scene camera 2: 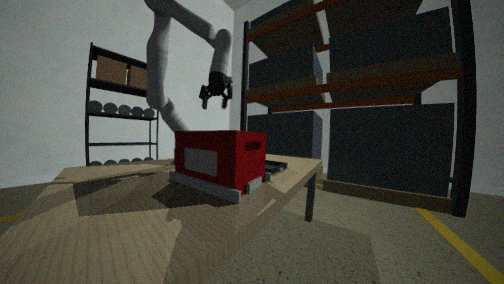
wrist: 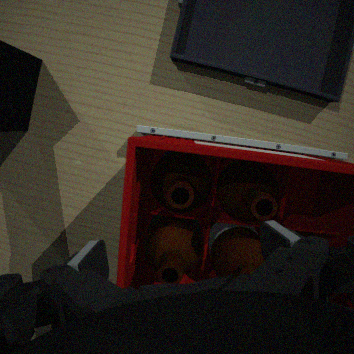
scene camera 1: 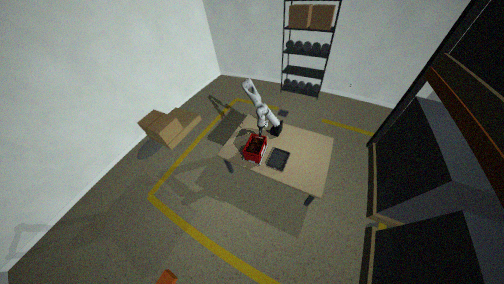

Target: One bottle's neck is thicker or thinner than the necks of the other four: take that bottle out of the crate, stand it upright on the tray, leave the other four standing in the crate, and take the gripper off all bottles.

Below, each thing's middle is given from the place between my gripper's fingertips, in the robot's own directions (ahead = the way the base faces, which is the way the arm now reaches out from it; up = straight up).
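Dark tray [wrist: 300, 53]: 26 cm below my hand, 7 cm ahead of it and 25 cm to the left of it.
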